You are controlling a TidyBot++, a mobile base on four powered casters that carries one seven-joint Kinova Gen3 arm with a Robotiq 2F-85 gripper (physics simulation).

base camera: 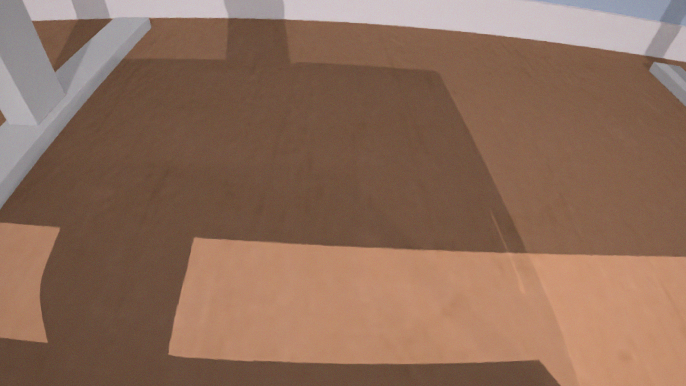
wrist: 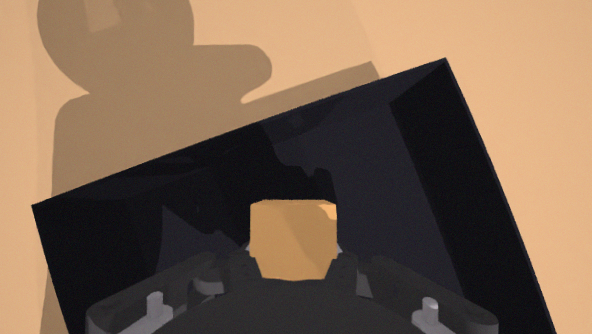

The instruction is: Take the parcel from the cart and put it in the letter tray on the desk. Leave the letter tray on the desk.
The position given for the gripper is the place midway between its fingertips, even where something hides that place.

In view: the gripper [wrist: 293, 248], a parcel [wrist: 293, 240], a black letter tray [wrist: 401, 157] and a tan desk [base camera: 45, 101].
The tan desk also shows in the wrist view [wrist: 94, 94]. The base camera view does not show the parcel: it is out of frame. The base camera view does not show the black letter tray: it is out of frame.
